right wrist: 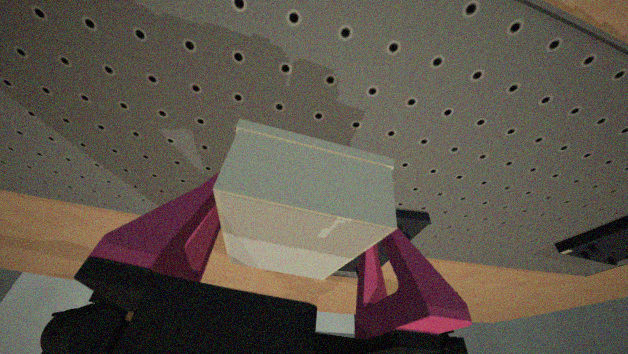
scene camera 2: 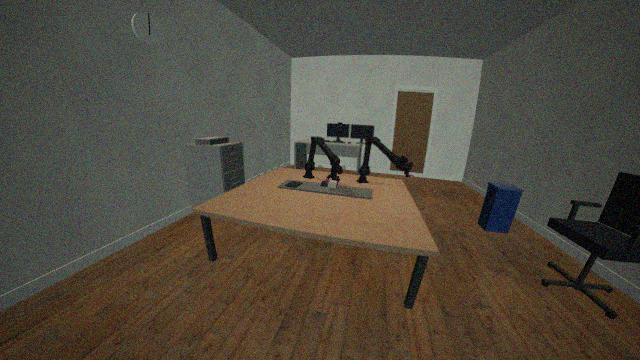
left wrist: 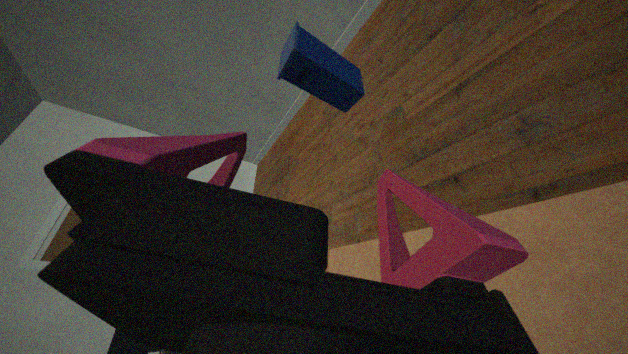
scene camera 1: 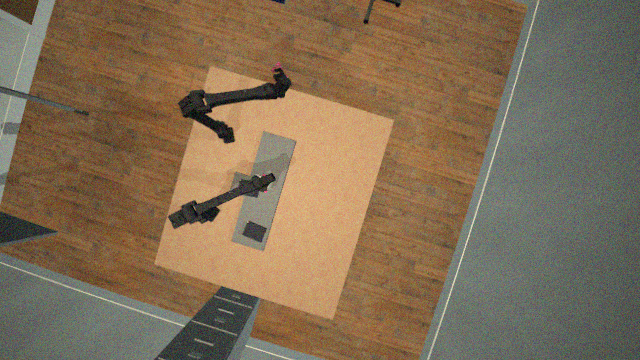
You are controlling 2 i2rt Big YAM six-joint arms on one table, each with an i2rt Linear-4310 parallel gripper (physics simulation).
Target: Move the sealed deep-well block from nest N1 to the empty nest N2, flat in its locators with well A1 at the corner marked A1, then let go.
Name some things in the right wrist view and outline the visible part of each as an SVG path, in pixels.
My right gripper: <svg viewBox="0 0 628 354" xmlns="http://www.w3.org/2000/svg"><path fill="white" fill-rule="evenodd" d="M74 276L75 280L123 310L134 313L130 322L121 317L112 316L108 318L88 354L433 354L442 352L438 334L472 325L466 302L411 243L398 226L395 231L381 240L398 280L398 290L395 293L387 296L379 260L378 243L359 255L355 338L316 333L317 306L314 304L201 283L221 228L213 187L220 172L201 186L105 234Z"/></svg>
A pale block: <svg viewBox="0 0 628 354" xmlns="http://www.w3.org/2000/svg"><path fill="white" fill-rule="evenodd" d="M239 119L236 125L236 136L213 187L229 262L242 266L324 280L397 229L392 170L395 167L393 158Z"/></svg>
